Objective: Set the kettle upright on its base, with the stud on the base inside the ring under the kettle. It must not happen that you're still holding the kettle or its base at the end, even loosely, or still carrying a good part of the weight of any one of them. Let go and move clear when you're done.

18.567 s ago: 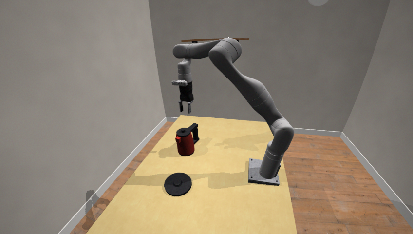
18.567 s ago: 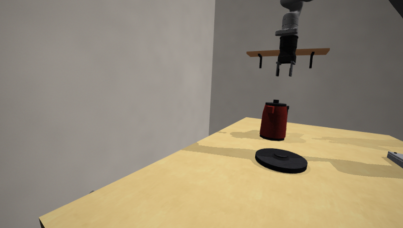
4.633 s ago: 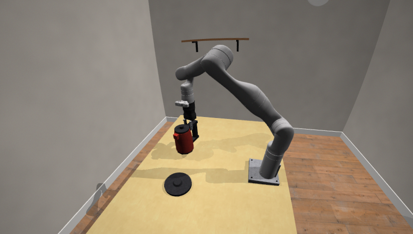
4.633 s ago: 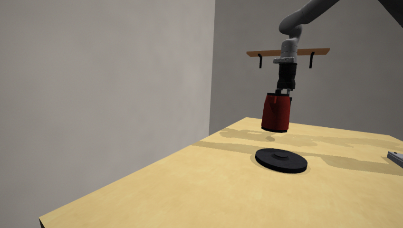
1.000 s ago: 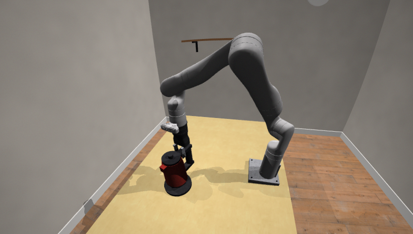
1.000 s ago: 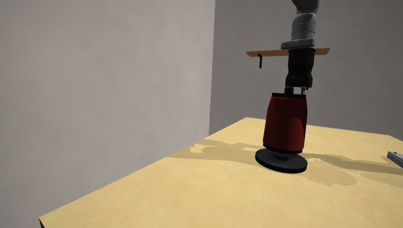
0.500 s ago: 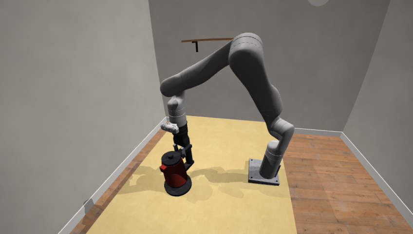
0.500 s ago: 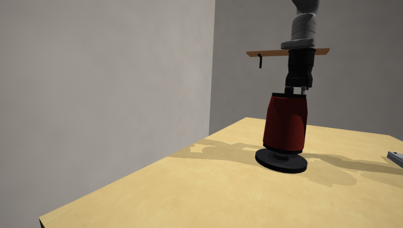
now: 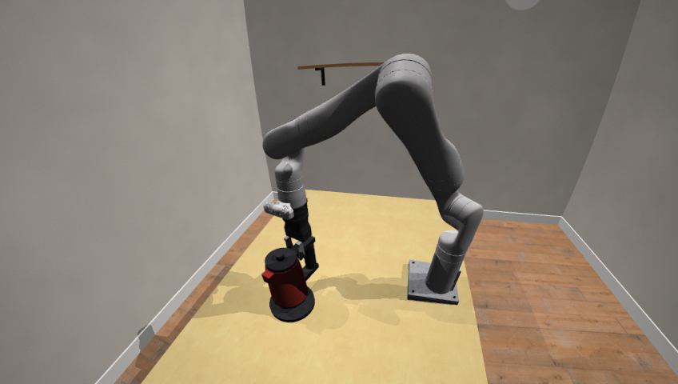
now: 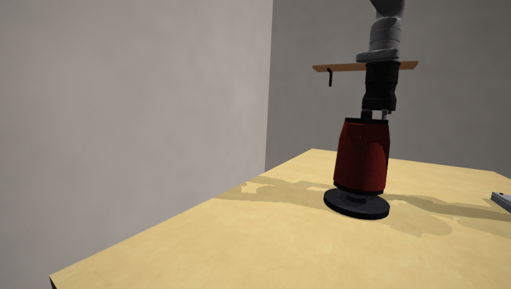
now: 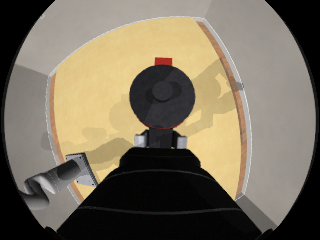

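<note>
My gripper is now 10 mm short of the red kettle, 30 mm to the right of it and 50 mm above it. Also, from my hand: round black base (30 mm ahead, 60 mm to the left, 170 mm below).
</note>
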